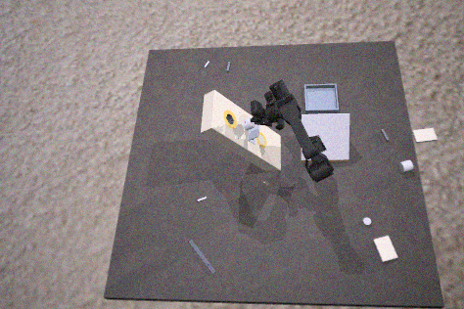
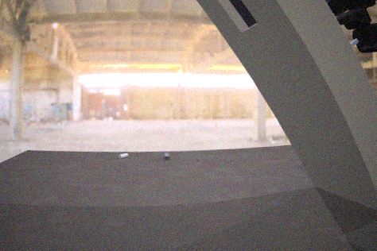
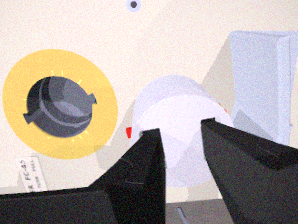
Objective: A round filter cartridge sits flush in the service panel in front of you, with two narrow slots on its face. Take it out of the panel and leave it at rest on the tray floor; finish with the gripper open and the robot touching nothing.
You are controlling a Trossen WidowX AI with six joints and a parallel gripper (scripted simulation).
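Right now my gripper tip is 1 cm short of the round filter cartridge and 1 cm above it. Also, from my gripper tip: glass-walled tray: 35 cm behind, 24 cm to the right, 25 cm below.
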